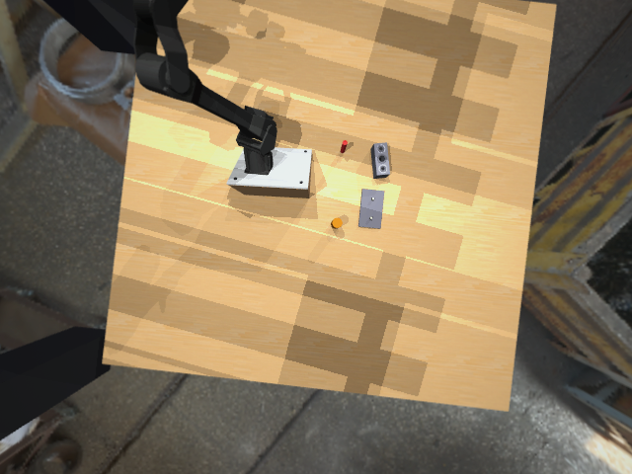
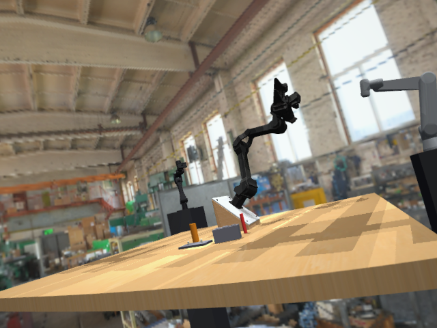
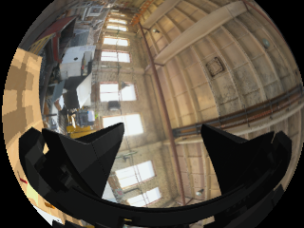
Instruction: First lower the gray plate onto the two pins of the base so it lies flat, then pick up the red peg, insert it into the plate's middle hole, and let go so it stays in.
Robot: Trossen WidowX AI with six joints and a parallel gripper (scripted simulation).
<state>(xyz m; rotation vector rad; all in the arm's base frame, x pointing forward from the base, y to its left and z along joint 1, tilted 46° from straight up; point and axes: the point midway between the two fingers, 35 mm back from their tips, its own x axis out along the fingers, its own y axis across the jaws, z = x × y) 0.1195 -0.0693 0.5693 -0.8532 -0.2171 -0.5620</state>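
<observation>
Right now the gray plate is 550 mm below my gripper tip, 280 mm to the right of it and 220 mm ahead of it. Also, from my gripper tip: dark flat base 580 mm below, 430 mm to the right, 220 mm ahead; then red peg 550 mm below, 250 mm to the right, 110 mm ahead; then orange peg 550 mm below, 490 mm to the right, 110 mm ahead.
</observation>
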